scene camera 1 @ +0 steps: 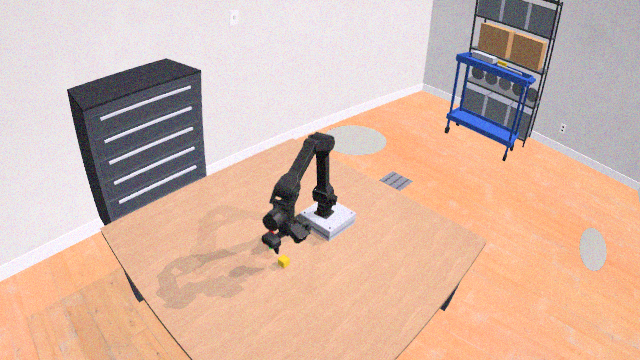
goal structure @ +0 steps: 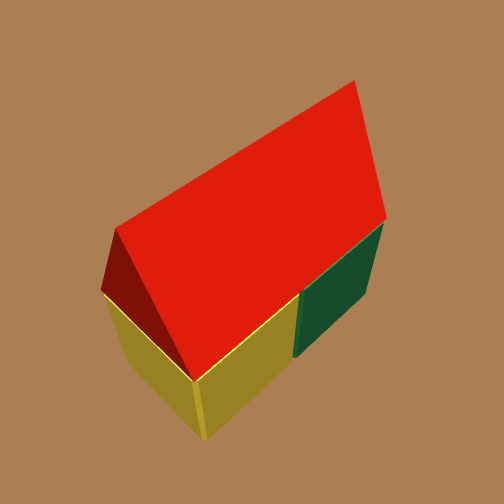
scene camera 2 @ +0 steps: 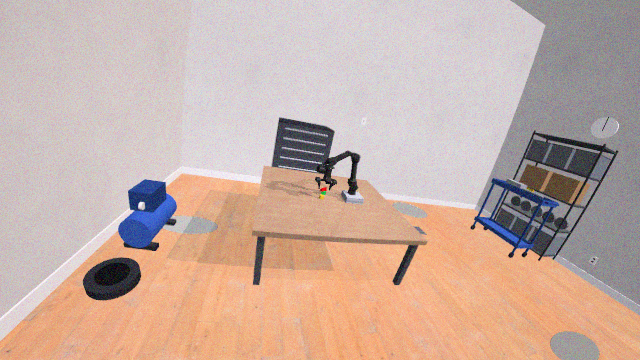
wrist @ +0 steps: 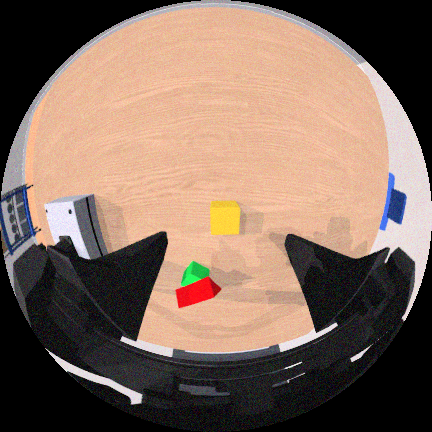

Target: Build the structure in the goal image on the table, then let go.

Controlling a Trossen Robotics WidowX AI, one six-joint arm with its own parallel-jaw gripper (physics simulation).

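Frame: origin at the arm's base, x ahead, y left, z up, level; centimetres.
Where they show: gripper, fingertip midpoint: (scene camera 1: pixel 286 248) (scene camera 2: pixel 324 189) (wrist: pixel 228 239); arm's base, link origin: (scene camera 1: pixel 324 212) (scene camera 2: pixel 351 193) (wrist: pixel 69 249).
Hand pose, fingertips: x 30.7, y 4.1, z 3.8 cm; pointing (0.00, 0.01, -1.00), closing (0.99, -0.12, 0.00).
Things, the pixels of their centre, and the offset from my fingertips. Level surfaces: height alone.
- yellow cube, body centre: (wrist: pixel 223 216) (scene camera 1: pixel 283 261) (scene camera 2: pixel 321 196) dz -7.7, dx +0.1, dy -1.2 cm
- wooden table, surface height: dz -9.4 cm
- green block, body centre: (wrist: pixel 195 276) (scene camera 2: pixel 323 192) dz -7.7, dx -5.1, dy -11.1 cm
- red block, body centre: (wrist: pixel 198 294) (scene camera 1: pixel 268 237) (scene camera 2: pixel 322 189) dz -5.4, dx -4.6, dy -12.9 cm
A yellow cube (scene camera 1: pixel 283 261) (scene camera 2: pixel 322 197) (wrist: pixel 225 218) lies flat on the wooden table (scene camera 1: pixel 350 280) (scene camera 2: pixel 300 220) (wrist: pixel 200 125), apart from the other two blocks. A green block (scene camera 1: pixel 270 247) (scene camera 2: pixel 323 193) (wrist: pixel 194 274) stands close by, partly covered by a red block (scene camera 1: pixel 272 231) (scene camera 2: pixel 324 189) (wrist: pixel 196 292), which appears to rest on top of it. Both are partly hidden by the gripper in scene camera 1. My gripper (scene camera 1: pixel 290 245) (scene camera 2: pixel 325 187) (wrist: pixel 228 239) is open with nothing between its fingers. It hangs above the table, over the yellow cube in the wrist view.
The arm's white base (scene camera 1: pixel 327 220) (scene camera 2: pixel 353 197) (wrist: pixel 67 220) stands on the table near the blocks. A dark drawer cabinet (scene camera 1: pixel 145 145) (scene camera 2: pixel 302 145) stands behind the table. A blue cart (scene camera 1: pixel 482 129) (scene camera 2: pixel 502 234) stands farther off on the floor.
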